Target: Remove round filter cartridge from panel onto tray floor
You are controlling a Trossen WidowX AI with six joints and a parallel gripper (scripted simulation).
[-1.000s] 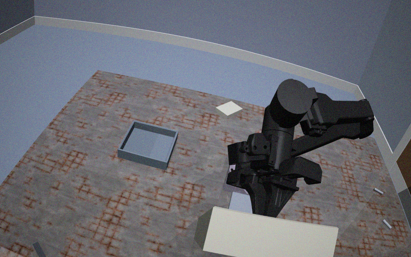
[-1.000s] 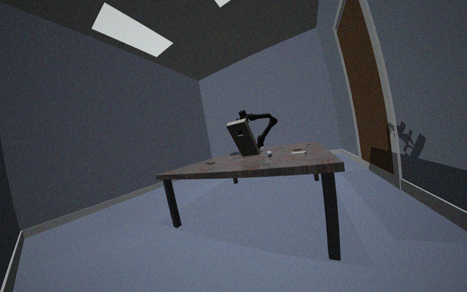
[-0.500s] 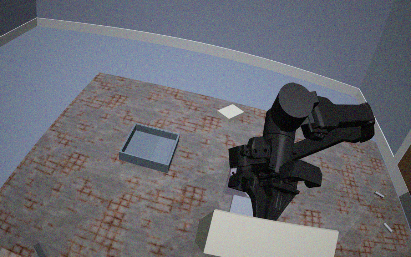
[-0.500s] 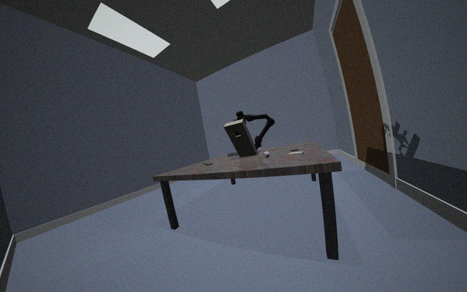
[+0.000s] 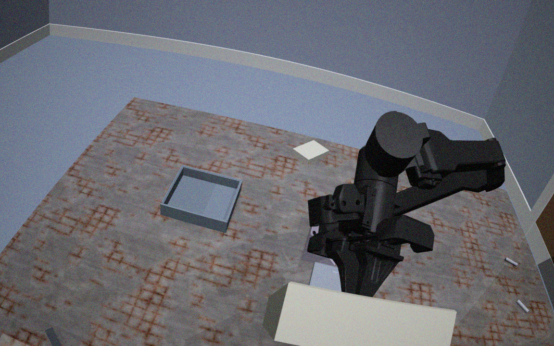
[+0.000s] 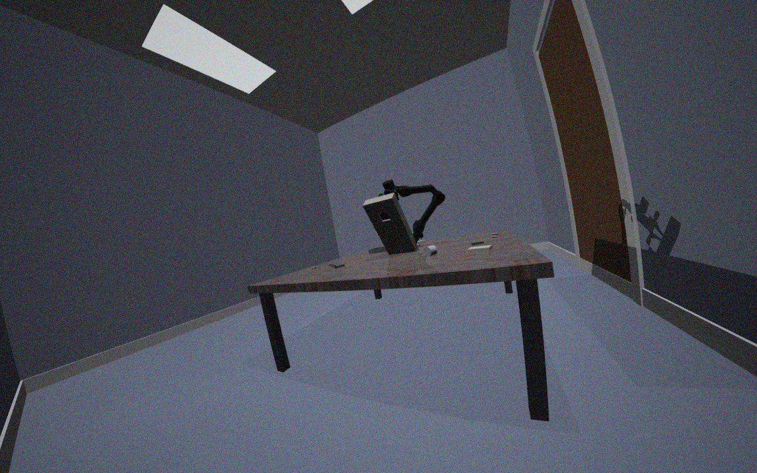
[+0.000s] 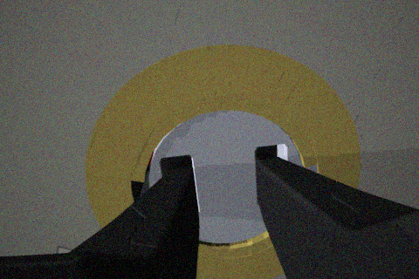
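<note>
Right now the cream service panel is 80 mm below my gripper tip and 40 mm behind it. Round my gripper tip: tray (410 mm behind, 280 mm to the right, 250 mm below); then round filter cartridge (10 mm below, 10 mm ahead).
</note>
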